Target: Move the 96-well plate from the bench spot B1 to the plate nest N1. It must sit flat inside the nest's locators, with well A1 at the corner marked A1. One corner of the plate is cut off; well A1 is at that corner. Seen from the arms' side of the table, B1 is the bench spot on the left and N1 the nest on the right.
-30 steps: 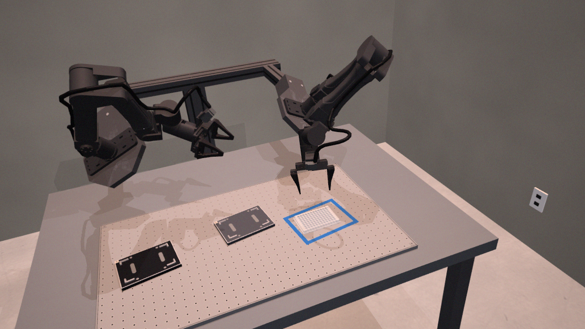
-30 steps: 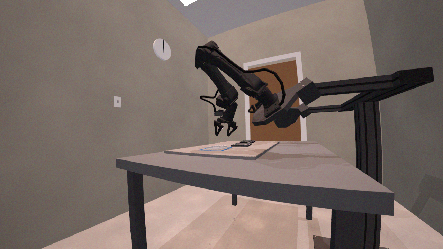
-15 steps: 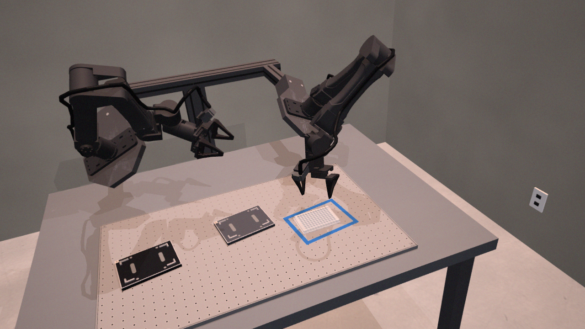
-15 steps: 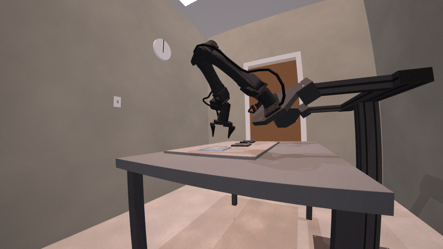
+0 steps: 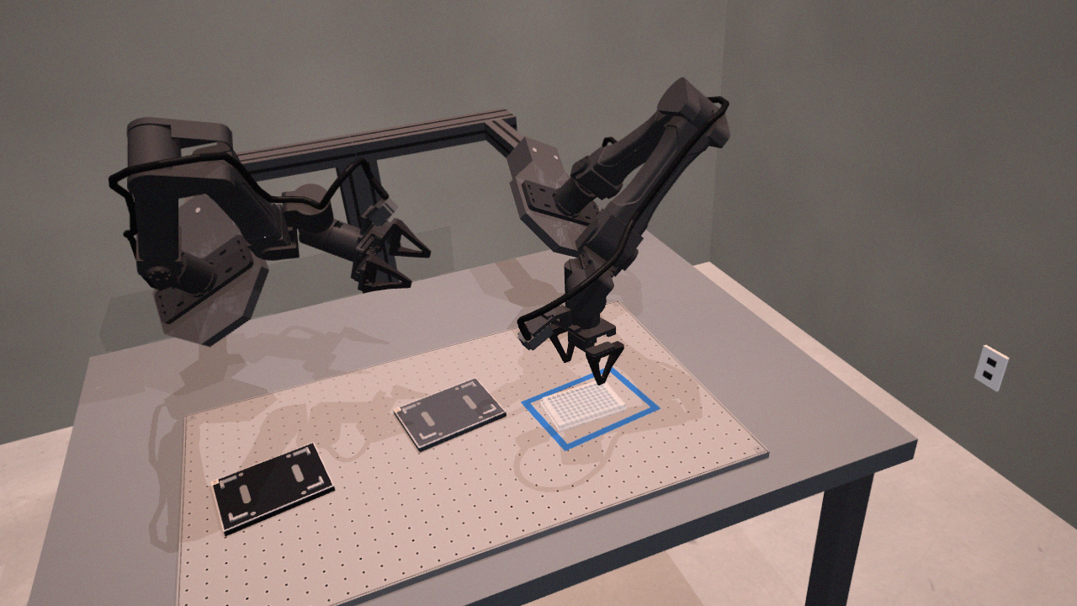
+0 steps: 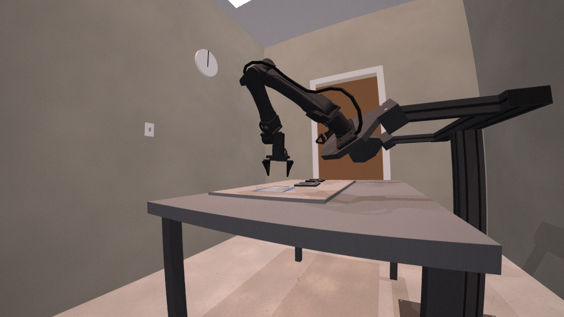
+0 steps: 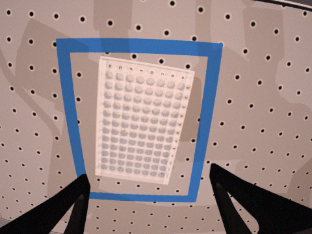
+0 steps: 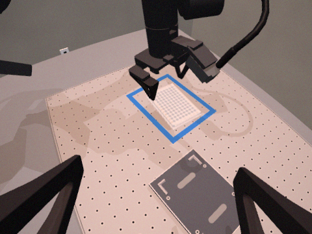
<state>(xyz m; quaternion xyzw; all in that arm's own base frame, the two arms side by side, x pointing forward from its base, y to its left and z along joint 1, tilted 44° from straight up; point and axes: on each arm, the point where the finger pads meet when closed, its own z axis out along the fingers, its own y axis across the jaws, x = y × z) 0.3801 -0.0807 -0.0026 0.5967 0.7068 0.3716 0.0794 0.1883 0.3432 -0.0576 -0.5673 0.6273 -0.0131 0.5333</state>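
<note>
Right now the 96-well plate is 6 cm below my left hand, 2 cm ahead of it and 1 cm to the right of it.
</note>
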